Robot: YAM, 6 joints.
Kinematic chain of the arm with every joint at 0, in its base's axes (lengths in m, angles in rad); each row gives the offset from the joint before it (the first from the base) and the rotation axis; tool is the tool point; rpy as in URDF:
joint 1: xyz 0 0 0.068 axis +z
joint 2: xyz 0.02 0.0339 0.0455 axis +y
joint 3: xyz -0.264 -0.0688 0 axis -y
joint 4: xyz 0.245 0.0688 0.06 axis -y
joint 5: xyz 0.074 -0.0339 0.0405 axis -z
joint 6: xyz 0.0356 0 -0.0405 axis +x
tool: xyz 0 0 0 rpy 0 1.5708 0
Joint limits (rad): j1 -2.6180..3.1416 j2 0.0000..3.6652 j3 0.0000..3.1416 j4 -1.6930..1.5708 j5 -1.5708..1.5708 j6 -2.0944..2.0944
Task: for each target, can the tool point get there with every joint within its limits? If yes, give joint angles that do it. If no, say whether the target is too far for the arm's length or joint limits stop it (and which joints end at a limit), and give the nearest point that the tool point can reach.
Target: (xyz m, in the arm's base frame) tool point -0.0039 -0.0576 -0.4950
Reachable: no: joint limits stop it (at a limit: joint 2) | nearest point -0.0077 -0.1138 -0.3544 | short by 0.151 m
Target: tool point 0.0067 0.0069 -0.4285
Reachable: no: joint limits stop it (at a limit: joint 2) | nearest point 0.0463 0.0476 -0.3311 | short by 0.113 m
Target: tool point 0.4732 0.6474 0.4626
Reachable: no: too far | nearest point 0.3490 0.4775 0.3686 | short by 0.230 m
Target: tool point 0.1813 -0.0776 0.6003
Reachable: yes | joints -0.5606 1.5962 2.6144 -1.2051 -1.0351 0.5939
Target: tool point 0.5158 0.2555 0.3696
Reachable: yes | joints 0.4966 2.5842 2.7760 -0.0858 0.6352 1.1447
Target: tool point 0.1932 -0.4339 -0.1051
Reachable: yes | joints -1.1835 3.1291 2.3919 -1.1296 -0.4348 0.6165
